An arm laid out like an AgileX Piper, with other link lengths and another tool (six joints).
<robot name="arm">
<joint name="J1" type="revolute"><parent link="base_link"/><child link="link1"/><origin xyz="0 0 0.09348" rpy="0 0 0"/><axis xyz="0 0 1"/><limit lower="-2.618" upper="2.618"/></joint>
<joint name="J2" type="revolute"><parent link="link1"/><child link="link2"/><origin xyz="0 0 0" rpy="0 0 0"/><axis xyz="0 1 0"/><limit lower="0" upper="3.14"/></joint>
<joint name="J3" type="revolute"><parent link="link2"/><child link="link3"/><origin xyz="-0.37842 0 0.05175" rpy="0 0 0"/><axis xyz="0 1 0"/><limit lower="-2.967" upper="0"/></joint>
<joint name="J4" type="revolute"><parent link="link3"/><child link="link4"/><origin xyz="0.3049 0 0.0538" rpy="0 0 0"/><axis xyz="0.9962 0 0.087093"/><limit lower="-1.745" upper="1.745"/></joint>
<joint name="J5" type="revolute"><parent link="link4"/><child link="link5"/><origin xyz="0 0 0" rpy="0 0 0"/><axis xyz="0 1 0"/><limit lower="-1.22" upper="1.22"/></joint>
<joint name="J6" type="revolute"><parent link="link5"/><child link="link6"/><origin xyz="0.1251 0 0.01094" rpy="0 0 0"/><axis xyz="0.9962 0 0.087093"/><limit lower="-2.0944" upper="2.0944"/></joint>
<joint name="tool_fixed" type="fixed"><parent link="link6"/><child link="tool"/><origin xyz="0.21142 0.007 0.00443" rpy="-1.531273 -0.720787 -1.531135"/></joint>
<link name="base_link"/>
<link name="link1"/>
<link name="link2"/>
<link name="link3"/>
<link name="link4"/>
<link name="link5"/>
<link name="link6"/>
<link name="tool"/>
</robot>
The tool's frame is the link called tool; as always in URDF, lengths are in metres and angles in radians.
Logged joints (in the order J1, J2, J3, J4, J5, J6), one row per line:
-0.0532, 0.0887, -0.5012, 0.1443, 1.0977, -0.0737
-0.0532, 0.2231, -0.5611, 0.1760, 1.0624, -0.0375
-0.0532, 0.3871, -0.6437, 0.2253, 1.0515, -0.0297
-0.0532, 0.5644, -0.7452, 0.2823, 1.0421, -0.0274
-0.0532, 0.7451, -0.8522, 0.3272, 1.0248, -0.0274
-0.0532, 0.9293, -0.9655, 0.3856, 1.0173, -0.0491
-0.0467, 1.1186, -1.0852, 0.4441, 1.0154, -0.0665
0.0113, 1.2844, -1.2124, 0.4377, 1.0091, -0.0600
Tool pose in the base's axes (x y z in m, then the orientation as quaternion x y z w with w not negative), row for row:
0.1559, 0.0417, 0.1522, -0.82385, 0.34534, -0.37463, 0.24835
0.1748, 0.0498, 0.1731, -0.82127, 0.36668, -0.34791, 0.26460
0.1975, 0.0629, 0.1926, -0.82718, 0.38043, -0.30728, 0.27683
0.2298, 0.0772, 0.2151, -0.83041, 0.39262, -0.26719, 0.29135
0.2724, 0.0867, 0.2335, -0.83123, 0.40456, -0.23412, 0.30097
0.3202, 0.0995, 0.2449, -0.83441, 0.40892, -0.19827, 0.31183
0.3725, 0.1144, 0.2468, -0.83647, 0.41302, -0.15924, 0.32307
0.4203, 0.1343, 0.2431, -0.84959, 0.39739, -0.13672, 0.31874
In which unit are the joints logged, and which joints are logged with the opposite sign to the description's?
The joints are logged in radians. Opposite sign: none.
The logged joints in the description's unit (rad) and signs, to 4 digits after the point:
-0.0532, 0.0887, -0.5012, 0.1443, 1.0977, -0.0737
-0.0532, 0.2231, -0.5611, 0.1760, 1.0624, -0.0375
-0.0532, 0.3871, -0.6437, 0.2253, 1.0515, -0.0297
-0.0532, 0.5644, -0.7452, 0.2823, 1.0421, -0.0274
-0.0532, 0.7451, -0.8522, 0.3272, 1.0248, -0.0274
-0.0532, 0.9293, -0.9655, 0.3856, 1.0173, -0.0491
-0.0467, 1.1186, -1.0852, 0.4441, 1.0154, -0.0665
0.0113, 1.2844, -1.2124, 0.4377, 1.0091, -0.0600

